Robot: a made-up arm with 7 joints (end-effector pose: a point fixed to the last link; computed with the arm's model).
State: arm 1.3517 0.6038 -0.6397 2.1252 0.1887 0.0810 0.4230
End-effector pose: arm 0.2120 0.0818 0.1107 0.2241 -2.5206 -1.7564
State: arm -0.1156 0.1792 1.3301 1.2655 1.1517 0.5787 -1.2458
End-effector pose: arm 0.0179 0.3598 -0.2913 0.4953 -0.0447 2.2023
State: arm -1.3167 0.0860 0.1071 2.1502 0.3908 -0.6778 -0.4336
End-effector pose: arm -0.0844 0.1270 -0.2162 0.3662 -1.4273 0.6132
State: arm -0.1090 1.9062 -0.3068 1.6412 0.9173 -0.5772 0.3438
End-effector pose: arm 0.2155 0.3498 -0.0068 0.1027 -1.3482 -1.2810
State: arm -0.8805 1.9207 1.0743 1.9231 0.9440 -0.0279 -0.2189
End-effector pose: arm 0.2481 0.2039 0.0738 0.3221 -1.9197 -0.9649
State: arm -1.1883 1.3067 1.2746 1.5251 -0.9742 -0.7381 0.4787
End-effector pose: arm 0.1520 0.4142 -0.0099 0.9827 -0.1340 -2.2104
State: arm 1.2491 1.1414 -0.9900 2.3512 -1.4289 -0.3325 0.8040
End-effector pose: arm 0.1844 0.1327 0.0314 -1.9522 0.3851 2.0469
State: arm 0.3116 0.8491 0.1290 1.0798 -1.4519 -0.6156 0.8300
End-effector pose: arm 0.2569 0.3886 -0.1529 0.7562 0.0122 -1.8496
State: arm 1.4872 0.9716 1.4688 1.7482 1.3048 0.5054 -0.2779
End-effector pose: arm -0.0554 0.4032 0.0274 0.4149 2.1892 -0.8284
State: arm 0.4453 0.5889 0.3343 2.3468 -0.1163 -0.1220 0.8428
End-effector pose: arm 0.1620 0.1966 0.0143 0.8144 -2.1800 -1.4955
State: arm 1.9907 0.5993 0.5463 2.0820 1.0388 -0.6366 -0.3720
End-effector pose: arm -0.0072 0.2650 0.1812 0.6075 1.3289 -0.2840
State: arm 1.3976 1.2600 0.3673 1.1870 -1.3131 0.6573 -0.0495
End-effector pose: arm 0.0675 0.4480 0.1867 2.2962 -0.5128 1.0570
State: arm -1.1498 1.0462 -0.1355 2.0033 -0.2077 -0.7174 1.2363
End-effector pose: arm -0.0153 0.2259 -0.2296 -1.3607 -0.4105 -1.9902
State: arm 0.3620 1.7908 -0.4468 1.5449 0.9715 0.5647 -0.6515
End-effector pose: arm 0.2036 0.3777 0.0377 1.3707 -0.9500 -0.0395
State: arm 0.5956 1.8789 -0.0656 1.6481 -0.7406 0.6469 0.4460
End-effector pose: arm 0.1524 0.3325 0.1759 2.2479 -0.3548 -0.6178
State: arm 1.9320 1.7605 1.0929 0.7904 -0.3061 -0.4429 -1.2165
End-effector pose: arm -0.2314 0.4816 -0.0085 -0.7557 0.2198 -1.7189
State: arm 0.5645 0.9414 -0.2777 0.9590 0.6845 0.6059 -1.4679
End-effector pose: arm 0.2956 0.3819 -0.1343 1.7337 -0.6123 0.8452
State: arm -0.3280 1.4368 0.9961 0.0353 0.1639 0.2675 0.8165
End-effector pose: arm -0.0148 0.5794 -0.0568 0.5022 -0.6508 0.5943
